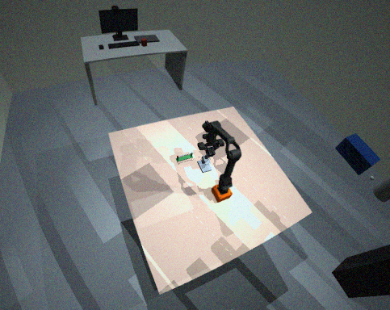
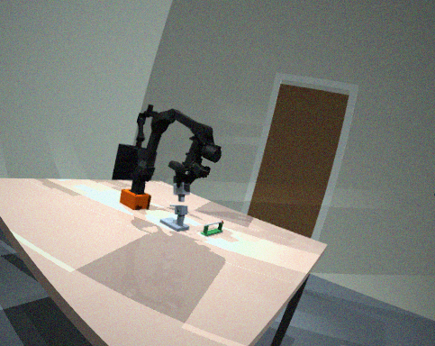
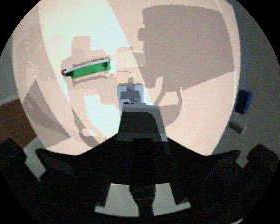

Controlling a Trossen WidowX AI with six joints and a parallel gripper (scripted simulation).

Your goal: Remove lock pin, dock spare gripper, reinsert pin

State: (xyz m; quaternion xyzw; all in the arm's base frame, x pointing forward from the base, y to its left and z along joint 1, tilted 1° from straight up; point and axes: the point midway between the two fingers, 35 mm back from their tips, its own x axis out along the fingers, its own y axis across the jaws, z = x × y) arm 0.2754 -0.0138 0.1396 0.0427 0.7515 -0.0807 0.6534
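My gripper tip is now 130 mm short of the green cradle, 130 mm to the right of it and 150 mm above it. From my gripper tip the other things lie so: mount 10 mm ahead, 10 mm to the left, 120 mm below; then spare gripper right at my gripper tip.
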